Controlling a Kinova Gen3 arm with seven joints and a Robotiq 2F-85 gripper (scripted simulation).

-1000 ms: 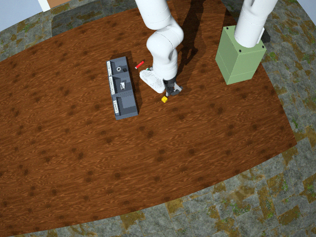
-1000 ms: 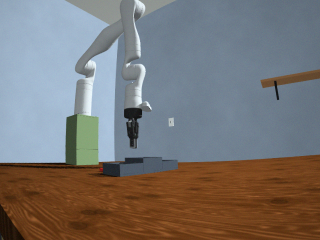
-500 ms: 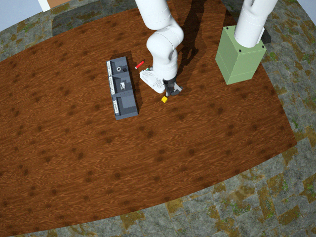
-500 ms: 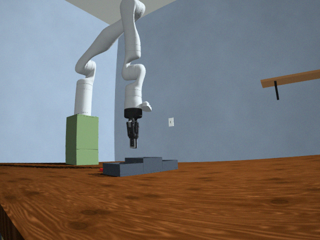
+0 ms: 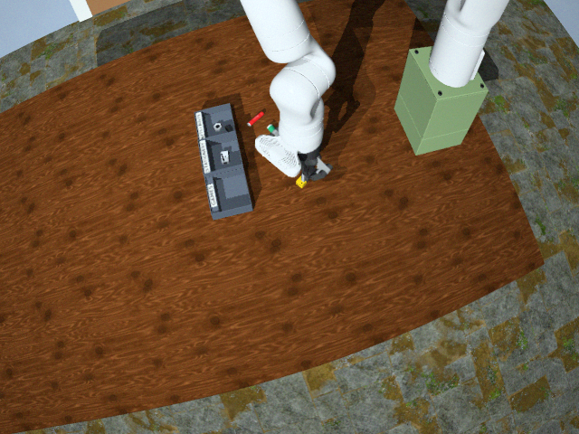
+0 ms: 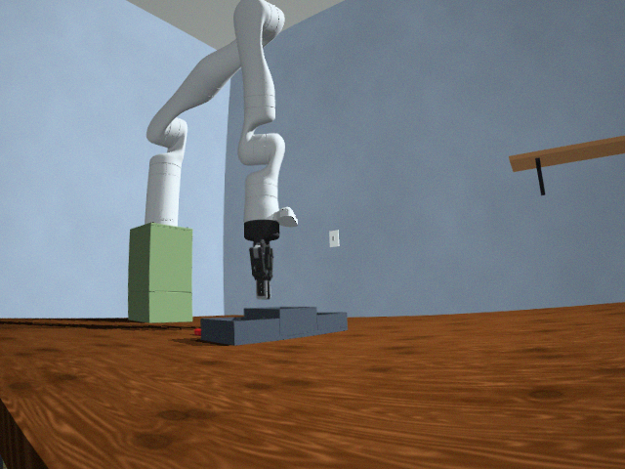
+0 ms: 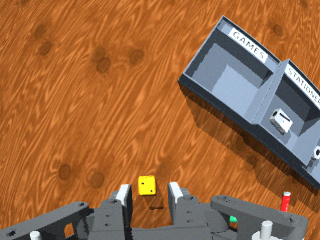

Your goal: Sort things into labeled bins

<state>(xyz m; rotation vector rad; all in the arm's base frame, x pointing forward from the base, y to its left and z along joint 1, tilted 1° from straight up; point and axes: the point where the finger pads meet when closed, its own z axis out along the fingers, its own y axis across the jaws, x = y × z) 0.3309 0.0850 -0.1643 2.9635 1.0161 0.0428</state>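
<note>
My hand is 10 mm past the yellow die and 70 mm above it. The rest, counted from my hand: red marker 60 mm ahead, 180 mm to the right, 70 mm below; then green marker 20 mm ahead, 130 mm to the right, 70 mm below; then white domino 140 mm ahead, 90 mm to the right, 60 mm below.
</note>
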